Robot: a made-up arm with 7 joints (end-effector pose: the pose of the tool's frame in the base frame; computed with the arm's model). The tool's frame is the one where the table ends. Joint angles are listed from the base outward.
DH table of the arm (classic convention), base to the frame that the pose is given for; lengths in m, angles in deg. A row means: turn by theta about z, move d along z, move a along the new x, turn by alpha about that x. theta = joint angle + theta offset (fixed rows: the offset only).
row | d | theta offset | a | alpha
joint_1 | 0.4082 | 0 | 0 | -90
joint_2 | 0 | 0 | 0 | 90
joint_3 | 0.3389 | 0 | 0.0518 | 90
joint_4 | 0 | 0 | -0.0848 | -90
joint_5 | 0.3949 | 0 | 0 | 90
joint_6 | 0 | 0 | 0.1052 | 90
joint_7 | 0 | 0 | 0 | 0
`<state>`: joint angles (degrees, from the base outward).
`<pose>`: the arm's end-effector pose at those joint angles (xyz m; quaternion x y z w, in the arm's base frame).
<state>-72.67 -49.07 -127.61 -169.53 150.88 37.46 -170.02</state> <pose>-0.2527 -0.0456 0.2438 -0.3616 -0.2839 0.2332 0.8569</pose>
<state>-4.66 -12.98 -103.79 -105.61 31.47 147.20 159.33</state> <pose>-0.2904 -0.4818 0.7319 0.7561 0.4927 -0.1350 0.4090</pose>
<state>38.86 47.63 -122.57 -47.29 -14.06 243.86 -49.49</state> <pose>0.4213 0.1319 0.9046 -0.2305 0.5015 0.2973 0.7791</pose>
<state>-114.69 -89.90 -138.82 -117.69 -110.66 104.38 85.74</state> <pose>-0.2585 0.3122 0.0281 0.5934 0.7672 0.1451 0.1954</pose>
